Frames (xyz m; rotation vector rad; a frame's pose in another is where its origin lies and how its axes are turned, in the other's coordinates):
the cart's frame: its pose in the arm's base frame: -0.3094 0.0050 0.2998 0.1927 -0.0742 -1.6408
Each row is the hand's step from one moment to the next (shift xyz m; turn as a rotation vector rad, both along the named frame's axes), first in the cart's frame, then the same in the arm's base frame.
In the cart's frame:
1: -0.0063 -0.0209 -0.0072 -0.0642 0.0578 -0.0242
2: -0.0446 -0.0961 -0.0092 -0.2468 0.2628 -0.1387
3: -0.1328 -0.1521 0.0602 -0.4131 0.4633 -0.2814
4: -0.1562 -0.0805 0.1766 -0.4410 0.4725 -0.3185
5: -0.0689 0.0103 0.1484 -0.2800 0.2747 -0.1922
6: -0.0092 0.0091 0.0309 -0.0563 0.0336 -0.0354
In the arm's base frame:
1: -0.0189 0.0084 -0.0100 0.0653 0.0608 -0.0091
2: -0.0899 0.0527 -0.0212 0.2987 0.2336 -0.0733
3: -0.1507 0.1402 0.0449 0.5314 0.3925 -0.1673
4: -0.0985 0.1498 0.1730 0.5487 0.4221 -0.2000
5: -0.0104 0.0576 0.1531 0.3218 0.2693 -0.1213
6: 0.0043 0.0063 0.0326 0.0429 0.0557 -0.0248

